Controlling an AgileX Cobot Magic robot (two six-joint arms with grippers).
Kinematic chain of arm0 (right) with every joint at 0, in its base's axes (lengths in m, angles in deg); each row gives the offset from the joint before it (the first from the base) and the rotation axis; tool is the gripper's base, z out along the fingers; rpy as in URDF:
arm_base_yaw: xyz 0 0 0.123 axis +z
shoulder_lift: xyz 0 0 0 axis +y
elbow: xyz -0.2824 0 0.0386 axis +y
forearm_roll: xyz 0.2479 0 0.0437 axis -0.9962 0 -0.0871
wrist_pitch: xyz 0 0 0 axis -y
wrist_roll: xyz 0.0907 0 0.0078 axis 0.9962 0 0.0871
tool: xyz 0 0 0 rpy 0 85 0
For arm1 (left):
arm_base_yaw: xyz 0 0 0.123 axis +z
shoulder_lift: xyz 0 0 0 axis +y
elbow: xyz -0.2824 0 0.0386 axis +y
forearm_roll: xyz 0.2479 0 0.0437 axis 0.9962 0 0.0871
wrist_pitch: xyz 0 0 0 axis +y
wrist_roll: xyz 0.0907 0 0.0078 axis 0.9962 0 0.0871
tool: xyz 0 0 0 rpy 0 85 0
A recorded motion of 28 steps. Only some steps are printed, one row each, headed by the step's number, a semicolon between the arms.
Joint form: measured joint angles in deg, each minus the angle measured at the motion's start. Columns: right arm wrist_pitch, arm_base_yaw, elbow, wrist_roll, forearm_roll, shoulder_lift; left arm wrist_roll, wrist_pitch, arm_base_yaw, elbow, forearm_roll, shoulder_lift.
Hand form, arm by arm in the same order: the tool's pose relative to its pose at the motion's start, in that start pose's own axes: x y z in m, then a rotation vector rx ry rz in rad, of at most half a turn. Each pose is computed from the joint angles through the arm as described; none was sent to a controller.
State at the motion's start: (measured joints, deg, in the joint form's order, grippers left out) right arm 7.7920 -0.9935 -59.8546 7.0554 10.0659 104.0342; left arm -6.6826 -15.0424 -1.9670 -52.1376 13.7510 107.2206
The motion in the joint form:
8: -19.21 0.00 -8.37 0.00 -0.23 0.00; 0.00 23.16 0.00 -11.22 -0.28 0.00
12: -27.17 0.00 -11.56 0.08 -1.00 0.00; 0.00 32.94 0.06 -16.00 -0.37 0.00
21: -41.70 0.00 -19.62 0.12 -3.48 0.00; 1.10 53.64 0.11 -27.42 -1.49 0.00
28: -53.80 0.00 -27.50 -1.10 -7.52 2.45; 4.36 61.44 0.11 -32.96 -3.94 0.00
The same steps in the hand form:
8: -0.0198 -0.0062 -0.0027 0.0484 0.1868 0.0048; -0.0300 0.0122 0.0012 -0.0709 0.2070 -0.0021
12: -0.0263 -0.0081 -0.0063 0.0654 0.2692 0.0221; -0.0432 0.0175 -0.0024 -0.1010 0.2937 -0.0088
21: -0.0510 -0.0102 -0.0175 0.0826 0.3813 0.0720; -0.0781 0.0265 -0.0189 -0.1510 0.4557 -0.0296
28: -0.0655 -0.0080 -0.0179 0.0601 0.4990 0.1193; -0.0974 0.0273 -0.0290 -0.1356 0.4985 -0.0229

